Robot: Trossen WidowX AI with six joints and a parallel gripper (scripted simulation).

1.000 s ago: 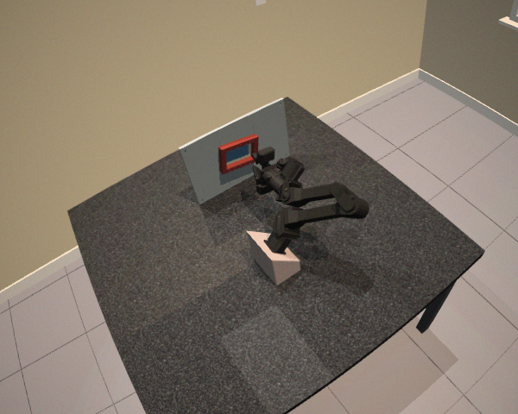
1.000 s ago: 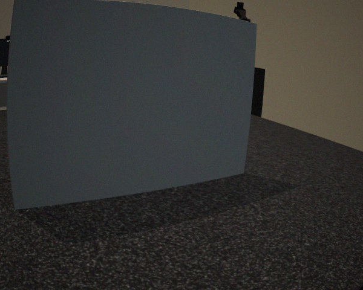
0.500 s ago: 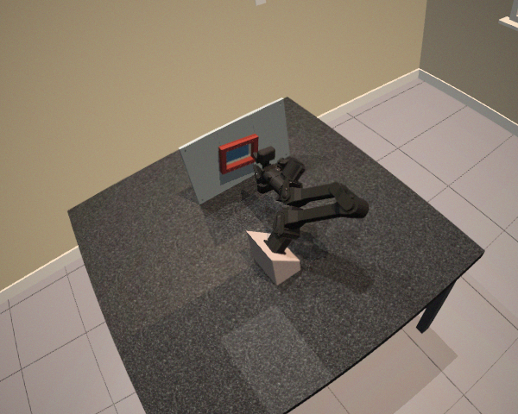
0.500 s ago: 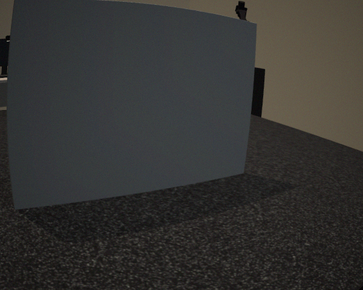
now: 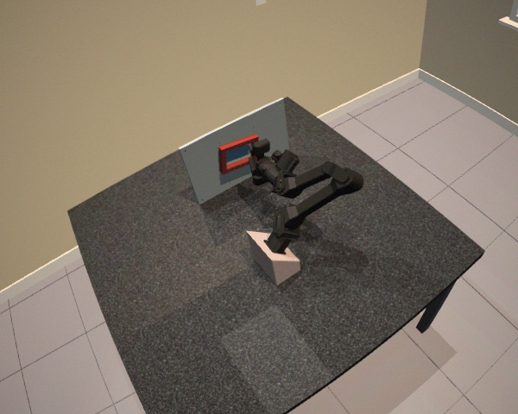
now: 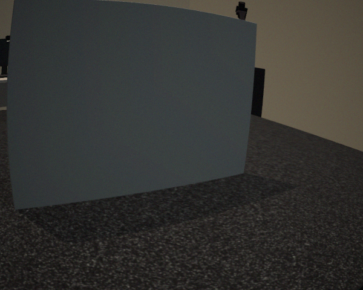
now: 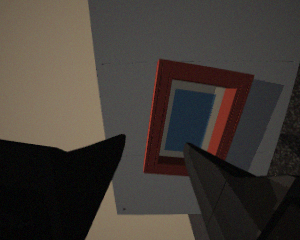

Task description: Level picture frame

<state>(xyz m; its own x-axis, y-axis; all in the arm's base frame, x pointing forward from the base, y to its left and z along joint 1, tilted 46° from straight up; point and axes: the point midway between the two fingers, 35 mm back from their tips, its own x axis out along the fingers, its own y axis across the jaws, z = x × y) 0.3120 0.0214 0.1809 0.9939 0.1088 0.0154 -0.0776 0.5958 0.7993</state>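
The picture frame is 8 cm ahead of my gripper tip, 6 cm below it and 2 cm to the left of it. Also, from my gripper tip: grey wall panel (10 cm ahead, 7 cm below).
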